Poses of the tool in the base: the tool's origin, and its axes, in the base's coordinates. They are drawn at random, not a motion.
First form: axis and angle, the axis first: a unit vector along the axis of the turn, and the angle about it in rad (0 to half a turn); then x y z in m.
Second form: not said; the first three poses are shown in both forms.
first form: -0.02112, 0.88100, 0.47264, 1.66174, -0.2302, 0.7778, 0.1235
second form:
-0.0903, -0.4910, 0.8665, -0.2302
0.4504, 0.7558, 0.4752, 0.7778
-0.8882, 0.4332, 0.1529, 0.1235
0, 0, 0, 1

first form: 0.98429, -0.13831, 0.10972, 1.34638, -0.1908, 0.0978, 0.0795
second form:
0.9758, -0.2128, -0.0509, -0.1908
0.0011, 0.2374, -0.9714, 0.0978
0.2188, 0.9478, 0.2319, 0.0795
0, 0, 0, 1

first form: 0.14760, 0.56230, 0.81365, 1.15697, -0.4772, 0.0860, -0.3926
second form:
0.4151, -0.6953, 0.5866, -0.4772
0.7946, 0.5912, 0.1384, 0.0860
-0.4430, 0.4087, 0.7979, -0.3926
0, 0, 0, 1

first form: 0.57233, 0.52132, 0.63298, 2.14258, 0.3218, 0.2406, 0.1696
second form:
-0.0363, -0.0725, 0.9967, 0.3218
0.9921, -0.1223, 0.0273, 0.2406
0.1199, 0.9898, 0.0763, 0.1696
0, 0, 0, 1

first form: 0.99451, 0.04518, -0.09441, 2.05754, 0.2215, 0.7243, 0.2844
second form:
0.9839, 0.1494, -0.0979, 0.2215
-0.0175, -0.4648, -0.8853, 0.7243
-0.1777, 0.8727, -0.4547, 0.2844
0, 0, 0, 1

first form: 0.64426, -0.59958, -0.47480, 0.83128, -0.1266, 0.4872, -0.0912
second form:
0.8093, 0.2248, -0.5427, -0.1266
-0.4767, 0.7912, -0.3831, 0.4872
0.3432, 0.5688, 0.7474, -0.0912
0, 0, 0, 1

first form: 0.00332, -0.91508, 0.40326, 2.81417, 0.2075, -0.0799, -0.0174
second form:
-0.9469, -0.1356, -0.2917, 0.2075
0.1238, 0.6834, -0.7195, -0.0799
0.2969, -0.7174, -0.6303, -0.0174
0, 0, 0, 1

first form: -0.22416, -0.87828, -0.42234, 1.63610, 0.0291, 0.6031, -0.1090
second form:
-0.0117, 0.6312, -0.7756, 0.0291
-0.2117, 0.7565, 0.6188, 0.6031
0.9773, 0.1715, 0.1248, -0.1090
0, 0, 0, 1

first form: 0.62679, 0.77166, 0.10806, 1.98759, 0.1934, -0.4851, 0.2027
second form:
0.1471, 0.5807, 0.8007, 0.1934
0.7783, 0.4317, -0.4560, -0.4851
-0.6104, 0.6903, -0.3884, 0.2027
0, 0, 0, 1

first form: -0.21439, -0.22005, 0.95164, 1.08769, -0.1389, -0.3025, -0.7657
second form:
0.4891, -0.8175, -0.3041, -0.1389
0.8680, 0.4905, 0.0777, -0.3025
0.0856, -0.3020, 0.9495, -0.7657
0, 0, 0, 1

